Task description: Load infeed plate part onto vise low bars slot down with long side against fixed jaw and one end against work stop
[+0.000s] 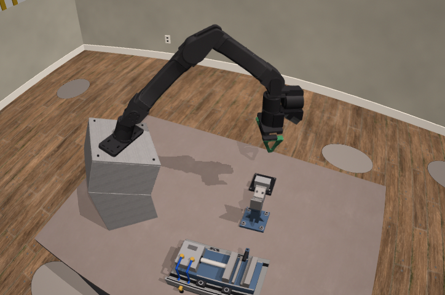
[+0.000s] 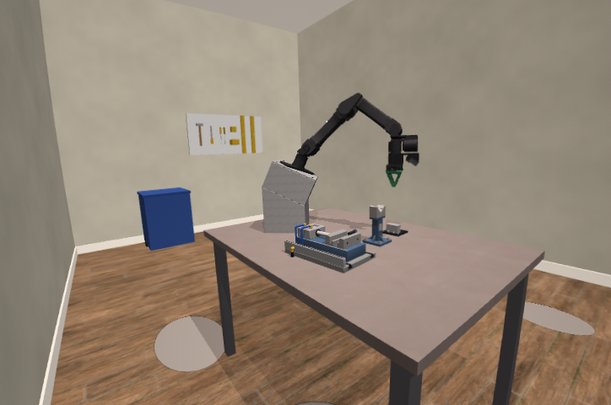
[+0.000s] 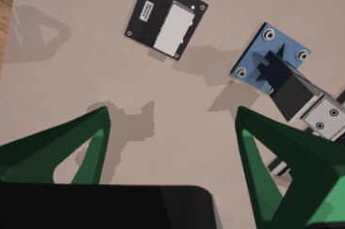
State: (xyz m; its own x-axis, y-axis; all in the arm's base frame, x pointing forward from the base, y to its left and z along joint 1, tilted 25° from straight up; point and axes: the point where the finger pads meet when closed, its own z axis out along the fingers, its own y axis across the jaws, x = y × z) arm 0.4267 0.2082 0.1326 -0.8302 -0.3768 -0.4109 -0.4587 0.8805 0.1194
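My gripper is now 210 mm above the part and 10 mm to the right of it. Round my hand: black infeed plate 230 mm below, 10 mm to the left; then work stop rod 370 mm to the right, 150 mm below, 60 mm ahead; then piston rod 420 mm to the right, 160 mm below, 30 mm behind.
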